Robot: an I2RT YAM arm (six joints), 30 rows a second.
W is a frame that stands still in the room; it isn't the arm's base.
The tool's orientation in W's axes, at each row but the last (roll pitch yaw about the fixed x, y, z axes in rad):
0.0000 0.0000 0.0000
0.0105 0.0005 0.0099
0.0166 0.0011 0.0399
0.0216 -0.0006 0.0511
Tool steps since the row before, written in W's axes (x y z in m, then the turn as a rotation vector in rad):
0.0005 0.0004 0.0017 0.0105 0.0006 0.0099
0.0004 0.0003 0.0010 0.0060 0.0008 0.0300
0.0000 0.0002 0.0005 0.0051 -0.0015 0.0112
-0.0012 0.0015 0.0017 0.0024 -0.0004 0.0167
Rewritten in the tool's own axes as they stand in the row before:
0.0005 0.0004 0.0017 0.0105 0.0006 0.0099
0.0004 0.0003 0.0010 0.0060 0.0011 0.0300
0.0000 0.0002 0.0005 0.0050 -0.0015 0.0112
-0.0011 0.0016 0.0017 0.0024 -0.0002 0.0167

